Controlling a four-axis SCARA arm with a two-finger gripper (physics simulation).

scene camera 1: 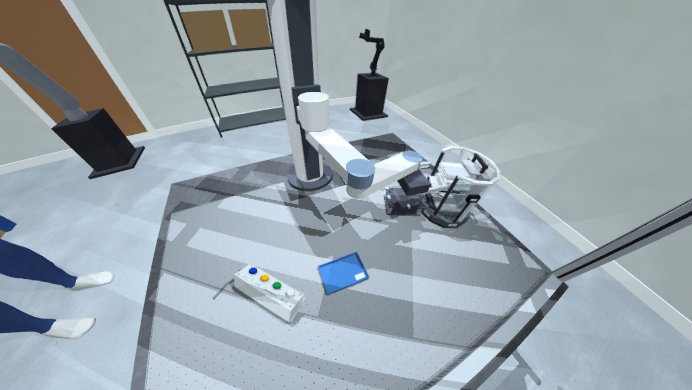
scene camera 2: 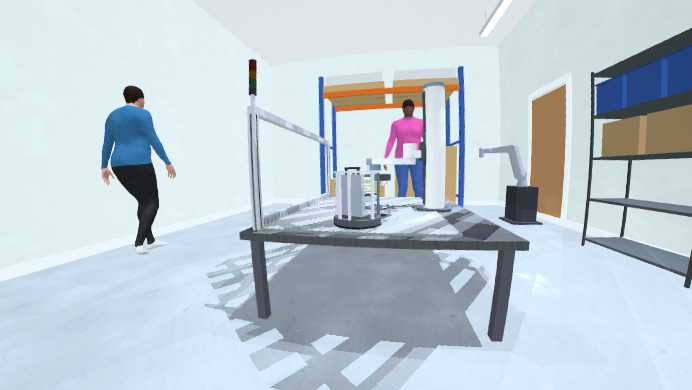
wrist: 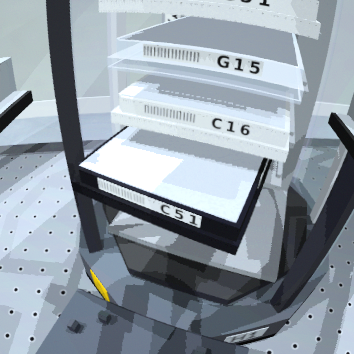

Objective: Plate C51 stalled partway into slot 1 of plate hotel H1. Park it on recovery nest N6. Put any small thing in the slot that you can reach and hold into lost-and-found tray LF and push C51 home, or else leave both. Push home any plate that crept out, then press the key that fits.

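Places are measured from the arm's base along level axes (x ahead, y left, z up), in metres.
Pixels of known places: gripper, between the fingertips: (scene camera 1: pixel 438 174) (scene camera 2: pixel 368 183) (wrist: pixel 179 78); arm's base, origin of its link: (scene camera 1: pixel 310 175) (scene camera 2: pixel 433 209).
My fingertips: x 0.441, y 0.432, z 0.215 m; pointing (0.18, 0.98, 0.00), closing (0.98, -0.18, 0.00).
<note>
For each thing: its top centre in the pictures, then the offset to it from my fingertips. Level surfaces: height alone.
- plate hotel H1, centre of its top: (scene camera 1: pixel 472 159) (scene camera 2: pixel 356 167) dx +0.051, dy +0.089, dz +0.092 m
- White plate C16, centre of its top: (wrist: pixel 224 72) (scene camera 1: pixel 453 179) dx +0.037, dy +0.068, dz -0.019 m
- clear plate G15, centre of its top: (wrist: pixel 228 29) (scene camera 1: pixel 456 174) dx +0.037, dy +0.068, dz +0.009 m
- dark pegged block, centre of its top: (scene camera 1: pixel 405 195) (scene camera 2: pixel 377 204) dx -0.045, dy -0.098, dz -0.132 m
- blue tray, centre of its top: (scene camera 1: pixel 343 271) dx +0.133, dy -0.493, dz -0.185 m
- table, height of its surface: dz -0.202 m
- key box, centre of its top: (scene camera 1: pixel 264 286) dx +0.104, dy -0.746, dz -0.119 m
In the wrist view, black-framed plate C51 (wrist: pixel 215 231) sits skewed low in plate hotel H1 (wrist: pixel 247 335) (scene camera 1: pixel 452 224) (scene camera 2: pixel 357 222), its label end jutting out. White plate C16 (wrist: pixel 202 120) is above it, then clear plate G15 (wrist: pixel 210 58); part of another plate shows at the top. My gripper (wrist: pixel 179 78) is open and empty, its fingers wide apart at the view's sides, higher than C51. No small thing can be made out in C51's slot. A dark pegged block (wrist: pixel 120 330) (scene camera 1: pixel 400 201) stands before the hotel; I cannot read its name.
In scene camera 1, a blue tray (scene camera 1: pixel 340 272) with a white label lies on the table (scene camera 1: pixel 360 350). Beside it is a key box (scene camera 1: pixel 267 298) with blue, yellow, green and white keys. The arm's column (scene camera 1: pixel 295 100) stands behind. A rail frame (scene camera 2: pixel 254 165) edges the table.
</note>
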